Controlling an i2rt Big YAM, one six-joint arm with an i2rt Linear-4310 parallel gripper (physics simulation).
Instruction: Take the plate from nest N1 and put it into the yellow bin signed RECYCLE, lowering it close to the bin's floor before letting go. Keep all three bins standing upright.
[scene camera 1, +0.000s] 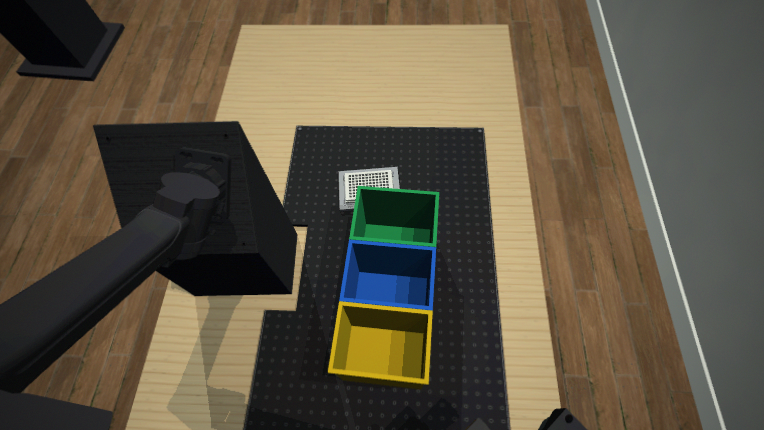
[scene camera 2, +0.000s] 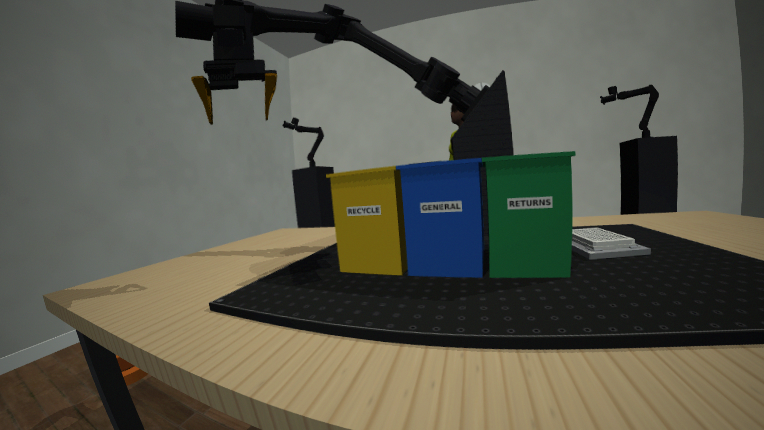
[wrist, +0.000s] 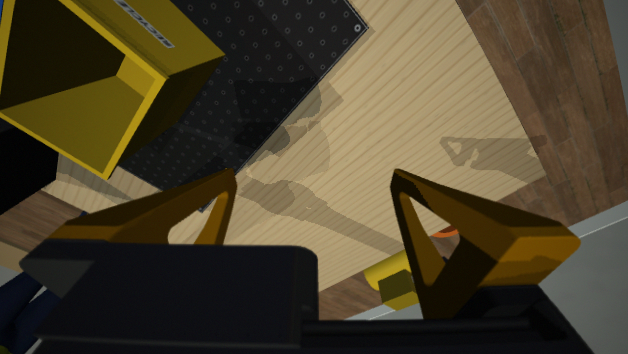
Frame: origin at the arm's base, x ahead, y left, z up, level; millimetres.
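Seen in the pictures: gripper, between the fingertips: (scene camera 2: 239, 121) (wrist: 313, 177); arm's base, origin of its link: (scene camera 1: 205, 183) (scene camera 2: 478, 106).
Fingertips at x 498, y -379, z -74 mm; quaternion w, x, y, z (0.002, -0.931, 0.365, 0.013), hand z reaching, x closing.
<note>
Offsets run from my fingertips to a thing's middle. "spot": to the spot under its first point. Level surfaces: height alone.
A white plate with a grid of wells {spot: dy +614, dx -270, dz -274 mm} (scene camera 1: 367, 184) (scene camera 2: 601, 237) lies in a grey nest {dy +607, dx -265, dz -282 mm} (scene camera 1: 342, 201) (scene camera 2: 614, 254) beside the green bin. The nest's own label does not show. The yellow bin signed RECYCLE {dy +185, dx -174, dz -199 mm} (scene camera 1: 381, 349) (scene camera 2: 368, 240) (wrist: 185, 37) stands upright at the end of the row; its visible floor holds no plate. The blue GENERAL bin {dy +316, dx -175, dz -199 mm} (scene camera 1: 391, 288) (scene camera 2: 442, 240) and the green RETURNS bin {dy +446, dx -176, dz -199 mm} (scene camera 1: 398, 233) (scene camera 2: 529, 240) stand upright too. My gripper (scene camera 2: 238, 121) (wrist: 313, 177) is open and empty, high up, beyond the yellow bin's side and far from the plate. The fingers point down.
The bins and nest stand on a black perforated board {dz -289 mm} (scene camera 1: 470, 320) (scene camera 2: 427, 320) (wrist: 300, 40) on a wooden table {dz -302 mm} (scene camera 1: 384, 74) (scene camera 2: 320, 384) (wrist: 430, 90). My arm's dark wedge-shaped base (scene camera 1: 256, 186) (scene camera 2: 486, 128) stands beside the bins. Other arms on dark pedestals (scene camera 2: 647, 176) stand farther off.
</note>
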